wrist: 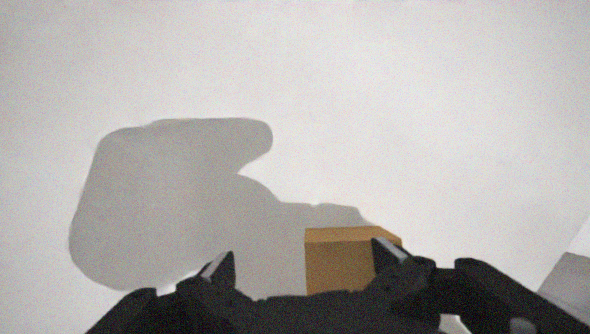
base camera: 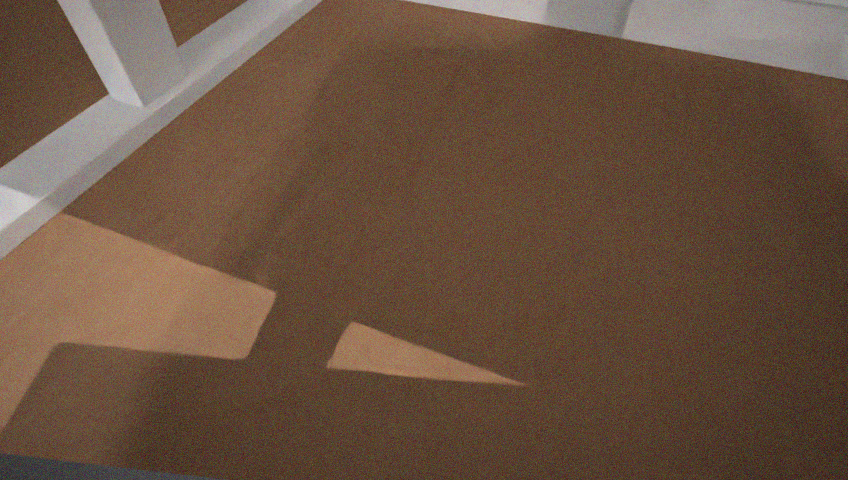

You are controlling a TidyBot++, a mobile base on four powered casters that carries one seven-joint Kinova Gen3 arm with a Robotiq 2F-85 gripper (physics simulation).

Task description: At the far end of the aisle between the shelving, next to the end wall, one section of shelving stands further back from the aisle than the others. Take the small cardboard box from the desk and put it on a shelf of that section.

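Places are measured from the arm's base along level axes (x ahead, y left, z up), in metres.
Where they show: gripper, between the fingertips: [wrist: 303,259].
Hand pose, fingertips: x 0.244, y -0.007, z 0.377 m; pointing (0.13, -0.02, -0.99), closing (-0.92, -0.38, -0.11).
Observation:
After its pixels a point has its place.
A small cardboard box [wrist: 340,267] {y -0.009, x 0.221, z 0.375 m} stands on the white desk top [wrist: 425,100] {y -0.143, x 0.187, z 0.323 m} at the lower middle of the wrist view. My gripper [wrist: 303,259] {y -0.007, x 0.244, z 0.377 m} is open with nothing between its fingers. The box lies below the gripper, right of the middle between the fingertips, and the right fingertip covers part of its right side. The lower part of the box is hidden behind the gripper. The section of shelving set further back does not show in either view.
In the base camera view a white frame with a slanting post [base camera: 139,53] {y 0.367, x 0.573, z -0.315 m} stands at the upper left on the brown floor [base camera: 476,208] {y -0.023, x 0.448, z -0.397 m}. A white surface [base camera: 743,35] {y -0.398, x 0.799, z -0.361 m} borders the floor at the upper right. A grey surface [wrist: 570,285] shows at the right edge of the wrist view.

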